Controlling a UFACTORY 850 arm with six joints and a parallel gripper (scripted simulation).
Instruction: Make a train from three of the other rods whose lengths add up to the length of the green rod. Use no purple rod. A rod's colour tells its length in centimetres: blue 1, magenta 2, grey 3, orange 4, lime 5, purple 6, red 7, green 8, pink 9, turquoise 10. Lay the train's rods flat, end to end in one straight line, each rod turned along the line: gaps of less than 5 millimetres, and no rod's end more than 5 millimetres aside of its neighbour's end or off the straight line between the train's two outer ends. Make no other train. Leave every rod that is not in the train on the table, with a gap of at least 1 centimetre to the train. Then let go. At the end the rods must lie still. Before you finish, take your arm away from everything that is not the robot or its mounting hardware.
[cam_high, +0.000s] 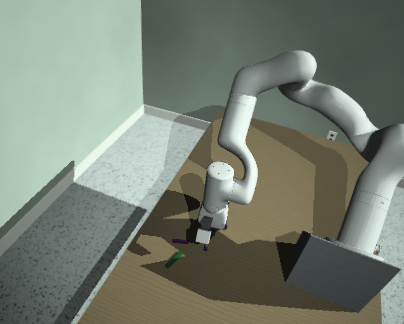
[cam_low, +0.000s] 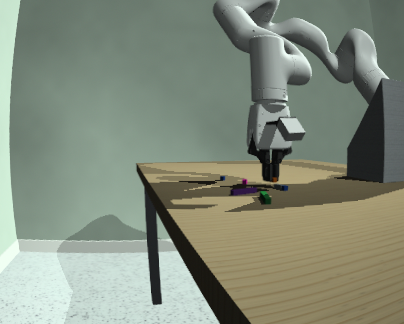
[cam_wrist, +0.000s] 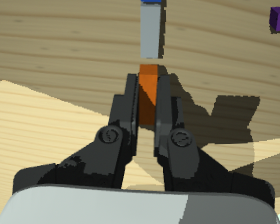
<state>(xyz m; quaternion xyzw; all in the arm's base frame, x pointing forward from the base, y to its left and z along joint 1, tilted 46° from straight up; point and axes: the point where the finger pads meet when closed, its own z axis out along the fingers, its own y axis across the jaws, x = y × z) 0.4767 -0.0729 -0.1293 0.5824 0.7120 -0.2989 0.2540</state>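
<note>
Now: hand 4 cm to the right of the grey rod, 3 cm above it and 1 cm past it.
</note>
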